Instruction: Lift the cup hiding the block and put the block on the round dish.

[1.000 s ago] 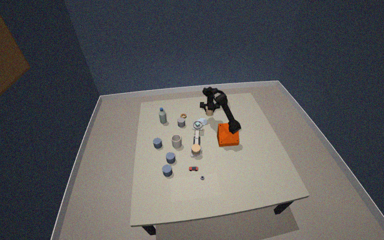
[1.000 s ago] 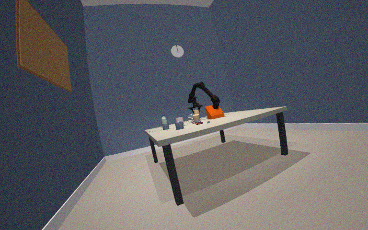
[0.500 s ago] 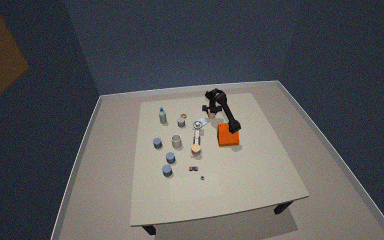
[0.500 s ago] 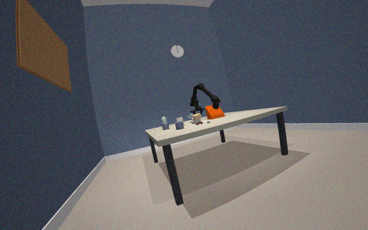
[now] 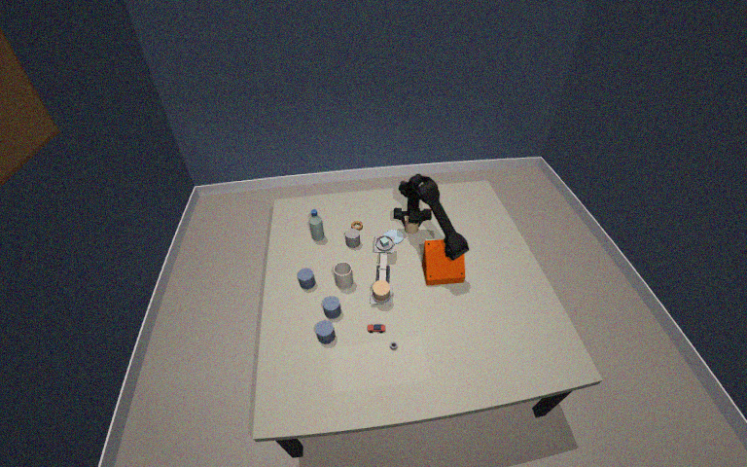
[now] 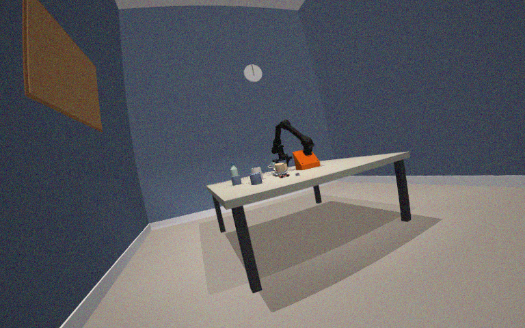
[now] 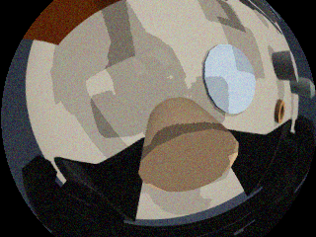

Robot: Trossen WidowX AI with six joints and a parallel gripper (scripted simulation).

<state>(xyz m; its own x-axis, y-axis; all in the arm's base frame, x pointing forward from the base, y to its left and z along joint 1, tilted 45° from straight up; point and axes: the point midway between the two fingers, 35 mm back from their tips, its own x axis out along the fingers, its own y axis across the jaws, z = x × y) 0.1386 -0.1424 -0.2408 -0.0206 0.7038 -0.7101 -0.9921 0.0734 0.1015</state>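
Now: gripper tip 20 mm to the left of the tan cup and 10 mm below it. Round my gripper tip: pale blue round dish: 100 mm ahead, 50 mm to the left, 20 mm below; pale green block: 150 mm ahead, 160 mm to the left, 60 mm above; orange ring: 280 mm ahead, 40 mm to the right, 20 mm below.
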